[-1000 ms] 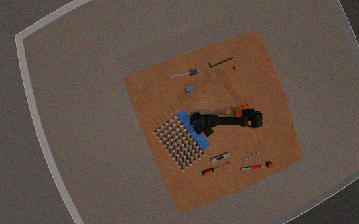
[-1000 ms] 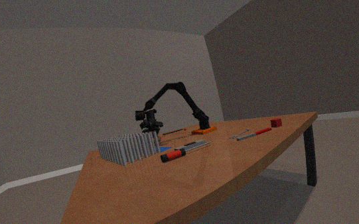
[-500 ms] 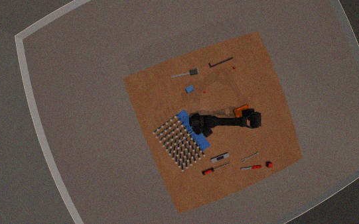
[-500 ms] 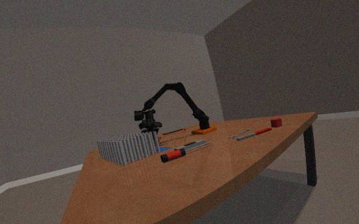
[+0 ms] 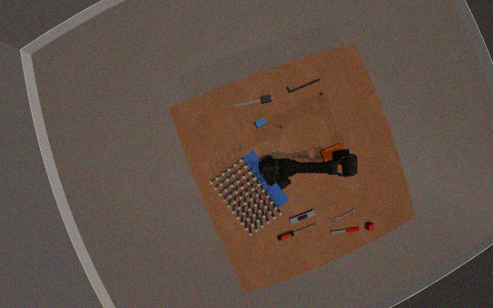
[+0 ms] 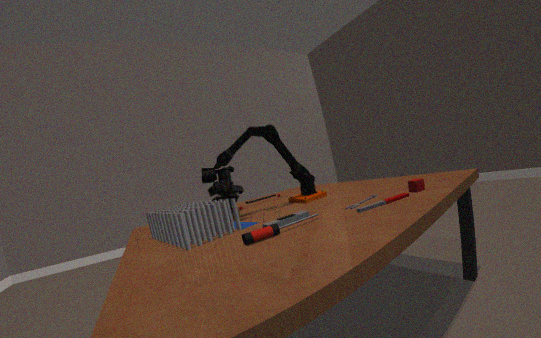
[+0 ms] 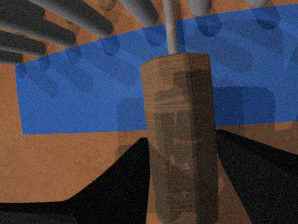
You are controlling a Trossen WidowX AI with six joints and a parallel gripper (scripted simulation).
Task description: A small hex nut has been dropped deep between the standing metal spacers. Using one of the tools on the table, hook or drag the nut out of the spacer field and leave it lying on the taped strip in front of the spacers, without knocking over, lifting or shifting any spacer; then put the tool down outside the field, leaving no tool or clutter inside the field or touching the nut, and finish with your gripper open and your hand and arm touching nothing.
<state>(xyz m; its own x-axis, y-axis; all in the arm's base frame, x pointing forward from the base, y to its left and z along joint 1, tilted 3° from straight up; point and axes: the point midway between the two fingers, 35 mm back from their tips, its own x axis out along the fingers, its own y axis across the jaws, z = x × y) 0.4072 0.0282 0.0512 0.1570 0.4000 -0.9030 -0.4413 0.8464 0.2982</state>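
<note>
Right now the blue taped strip is 4 cm ahead of my gripper tip, 2 cm to the left of it and 3 cm below it. From my gripper tip the other things lie so: wooden-handled tool (10 cm ahead, 5 cm to the left); blue block (2 cm ahead, 31 cm to the right, 1 cm below); grey bar (14 cm behind, 29 cm to the left, 2 cm below).
</note>
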